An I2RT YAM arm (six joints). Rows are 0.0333 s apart.
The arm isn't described. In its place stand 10 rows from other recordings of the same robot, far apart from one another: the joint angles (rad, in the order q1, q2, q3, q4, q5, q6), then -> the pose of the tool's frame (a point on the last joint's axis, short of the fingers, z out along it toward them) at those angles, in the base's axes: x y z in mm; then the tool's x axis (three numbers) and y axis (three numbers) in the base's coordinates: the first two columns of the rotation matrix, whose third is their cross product.
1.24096, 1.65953, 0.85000, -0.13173, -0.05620, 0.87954 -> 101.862 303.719 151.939 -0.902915 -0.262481 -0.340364 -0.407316 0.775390 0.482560
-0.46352, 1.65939, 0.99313, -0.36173, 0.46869, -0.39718 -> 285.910 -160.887 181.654 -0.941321 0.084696 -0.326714 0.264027 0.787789 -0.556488
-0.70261, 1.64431, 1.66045, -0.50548, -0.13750, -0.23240 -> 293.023 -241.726 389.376 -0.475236 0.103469 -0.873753 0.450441 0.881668 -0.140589
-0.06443, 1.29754, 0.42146, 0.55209, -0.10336, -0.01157 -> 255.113 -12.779 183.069 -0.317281 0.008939 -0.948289 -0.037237 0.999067 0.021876
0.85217, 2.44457, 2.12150, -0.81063, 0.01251, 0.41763 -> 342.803 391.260 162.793 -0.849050 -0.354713 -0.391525 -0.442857 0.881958 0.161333
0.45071, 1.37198, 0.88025, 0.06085, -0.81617, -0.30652 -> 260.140 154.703 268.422 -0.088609 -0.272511 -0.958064 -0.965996 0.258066 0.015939
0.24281, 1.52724, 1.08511, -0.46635, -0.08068, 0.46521 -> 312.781 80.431 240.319 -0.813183 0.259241 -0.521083 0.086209 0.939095 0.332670
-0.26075, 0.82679, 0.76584, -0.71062, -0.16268, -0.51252 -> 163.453 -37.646 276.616 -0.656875 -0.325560 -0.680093 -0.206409 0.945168 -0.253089
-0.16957, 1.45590, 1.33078, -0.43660, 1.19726, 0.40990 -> 303.833 -85.648 358.383 -0.147451 0.172785 -0.973860 0.978041 0.172097 -0.117551
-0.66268, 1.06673, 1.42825, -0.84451, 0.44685, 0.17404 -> 143.788 -131.727 438.166 -0.212282 0.363753 -0.906984 0.906982 0.418833 -0.044306
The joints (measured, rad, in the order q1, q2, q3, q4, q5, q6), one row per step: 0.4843, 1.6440, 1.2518, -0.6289, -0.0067, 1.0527; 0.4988, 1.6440, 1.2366, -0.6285, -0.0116, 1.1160; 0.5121, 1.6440, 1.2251, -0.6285, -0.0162, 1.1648; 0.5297, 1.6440, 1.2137, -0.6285, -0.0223, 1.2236; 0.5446, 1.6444, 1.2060, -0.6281, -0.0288, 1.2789; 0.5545, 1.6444, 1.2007, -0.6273, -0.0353, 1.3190; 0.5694, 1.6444, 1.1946, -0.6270, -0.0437, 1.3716; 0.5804, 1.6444, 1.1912, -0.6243, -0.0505, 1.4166; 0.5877, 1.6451, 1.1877, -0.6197, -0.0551, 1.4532; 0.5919, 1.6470, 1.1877, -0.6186, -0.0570, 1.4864; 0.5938, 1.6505, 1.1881, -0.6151, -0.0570, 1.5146; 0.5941, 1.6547, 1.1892, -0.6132, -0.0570, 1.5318; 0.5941, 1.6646, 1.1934, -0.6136, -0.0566, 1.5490; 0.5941, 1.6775, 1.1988, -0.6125, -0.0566, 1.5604; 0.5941, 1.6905, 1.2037, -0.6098, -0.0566, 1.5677; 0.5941, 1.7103, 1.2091, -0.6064, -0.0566, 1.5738; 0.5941, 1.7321, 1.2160, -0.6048, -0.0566, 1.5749; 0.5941, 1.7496, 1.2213, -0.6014, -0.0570, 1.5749
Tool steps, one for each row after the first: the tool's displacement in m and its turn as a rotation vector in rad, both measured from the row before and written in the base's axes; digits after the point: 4 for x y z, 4 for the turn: -0.0042, 0.0036, -0.0046, 0.0252, 0.0310, -0.0372; -0.0037, 0.0034, -0.0035, 0.0191, 0.0245, -0.0265; -0.0045, 0.0046, -0.0034, 0.0236, 0.0280, -0.0305; -0.0036, 0.0040, -0.0024, 0.0233, 0.0245, -0.0302; -0.0025, 0.0027, -0.0015, 0.0183, 0.0180, -0.0221; -0.0036, 0.0040, -0.0018, 0.0233, 0.0239, -0.0273; -0.0024, 0.0032, -0.0009, 0.0214, 0.0172, -0.0254; -0.0015, 0.0022, -0.0010, 0.0170, 0.0131, -0.0227; -0.0006, 0.0014, -0.0005, 0.0130, 0.0119, -0.0241; 0.0003, 0.0010, -0.0008, 0.0104, 0.0084, -0.0229; 0.0006, 0.0005, -0.0009, 0.0055, 0.0064, -0.0148; 0.0014, 0.0009, -0.0019, 0.0024, 0.0102, -0.0153; 0.0019, 0.0013, -0.0025, 0.0004, 0.0088, -0.0101; 0.0020, 0.0013, -0.0026, -0.0005, 0.0067, -0.0065; 0.0026, 0.0018, -0.0047, -0.0041, 0.0109, -0.0054; 0.0028, 0.0019, -0.0051, -0.0071, 0.0113, -0.0010; 0.0023, 0.0016, -0.0042, -0.0046, 0.0075, 0.0002
